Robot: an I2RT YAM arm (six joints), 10 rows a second.
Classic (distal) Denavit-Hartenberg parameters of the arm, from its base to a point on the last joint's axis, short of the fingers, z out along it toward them. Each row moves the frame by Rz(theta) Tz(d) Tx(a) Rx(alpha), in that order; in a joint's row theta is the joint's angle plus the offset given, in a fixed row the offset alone. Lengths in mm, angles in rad.
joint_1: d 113.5  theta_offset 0  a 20  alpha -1.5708
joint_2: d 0  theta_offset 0  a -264  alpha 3.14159
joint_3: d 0  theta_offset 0.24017  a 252.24  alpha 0
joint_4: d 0  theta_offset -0.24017  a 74  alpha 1.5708
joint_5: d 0  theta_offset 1.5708  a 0  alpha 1.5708
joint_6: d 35.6  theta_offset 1.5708  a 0  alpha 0
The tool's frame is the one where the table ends.
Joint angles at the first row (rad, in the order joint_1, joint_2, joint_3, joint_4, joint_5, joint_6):
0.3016, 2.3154, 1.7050, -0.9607, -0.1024, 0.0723
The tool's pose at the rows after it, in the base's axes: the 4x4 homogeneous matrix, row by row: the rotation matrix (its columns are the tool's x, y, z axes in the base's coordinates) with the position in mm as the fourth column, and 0 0 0 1 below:
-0.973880 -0.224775 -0.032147 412.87; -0.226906 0.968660 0.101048 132.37; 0.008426 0.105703 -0.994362 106.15; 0 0 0 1
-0.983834 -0.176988 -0.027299 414.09; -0.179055 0.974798 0.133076 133.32; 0.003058 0.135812 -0.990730 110.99; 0 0 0 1
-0.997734 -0.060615 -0.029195 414.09; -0.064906 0.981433 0.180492 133.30; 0.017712 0.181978 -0.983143 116.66; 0 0 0 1
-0.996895 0.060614 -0.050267 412.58; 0.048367 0.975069 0.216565 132.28; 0.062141 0.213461 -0.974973 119.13; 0 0 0 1
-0.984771 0.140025 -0.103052 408.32; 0.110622 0.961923 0.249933 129.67; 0.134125 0.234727 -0.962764 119.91; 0 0 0 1
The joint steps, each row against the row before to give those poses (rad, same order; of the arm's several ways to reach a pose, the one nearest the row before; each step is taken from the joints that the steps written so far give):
-0.0001, -0.0004, -0.0042, 0.0034, -0.0038, 0.0007
-0.0011, -0.0073, 0.0073, -0.0004, -0.0294, 0.0485
-0.0038, -0.0126, 0.0007, -0.0015, -0.0466, 0.1141
-0.0046, -0.0053, 0.0000, -0.0160, -0.0415, 0.1133
-0.0068, -0.0008, 0.0000, -0.0451, -0.0485, 0.0602

